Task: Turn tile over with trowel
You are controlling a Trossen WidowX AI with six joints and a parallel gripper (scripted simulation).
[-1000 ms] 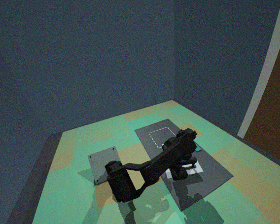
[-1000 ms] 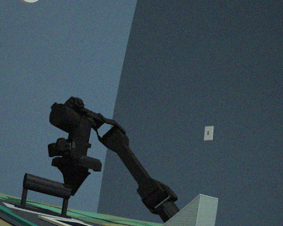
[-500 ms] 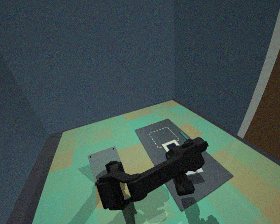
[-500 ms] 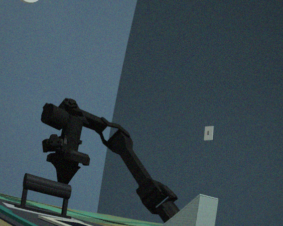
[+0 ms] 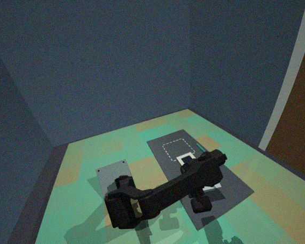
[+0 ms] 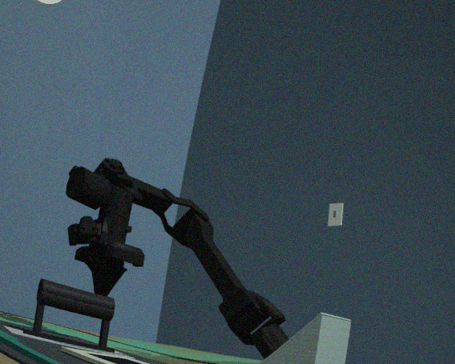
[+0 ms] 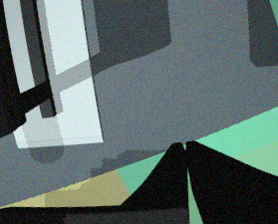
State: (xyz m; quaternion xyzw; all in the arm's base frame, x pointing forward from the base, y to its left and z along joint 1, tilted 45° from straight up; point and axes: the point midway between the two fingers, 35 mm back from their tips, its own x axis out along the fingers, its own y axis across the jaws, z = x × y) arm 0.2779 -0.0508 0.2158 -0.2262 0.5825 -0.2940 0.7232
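My gripper tip is now 100 mm short of the tile, 240 mm to the right of it and 80 mm above it. Also, from my gripper tip: dark grey mat (100 mm ahead, 240 mm to the left, 100 mm below); then teal trowel (240 mm ahead, 230 mm to the left, 80 mm below).
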